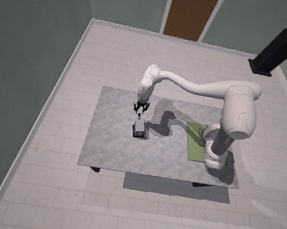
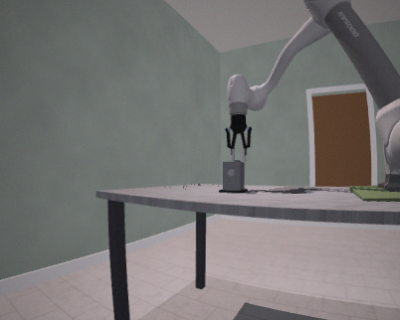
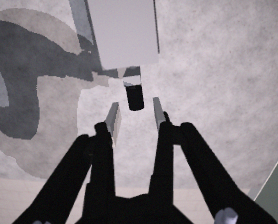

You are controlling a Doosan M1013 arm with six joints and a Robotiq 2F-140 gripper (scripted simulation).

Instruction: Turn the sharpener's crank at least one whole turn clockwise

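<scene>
Now: hand 20 mm to the right of the sharpener crank and 40 mm above it.
</scene>
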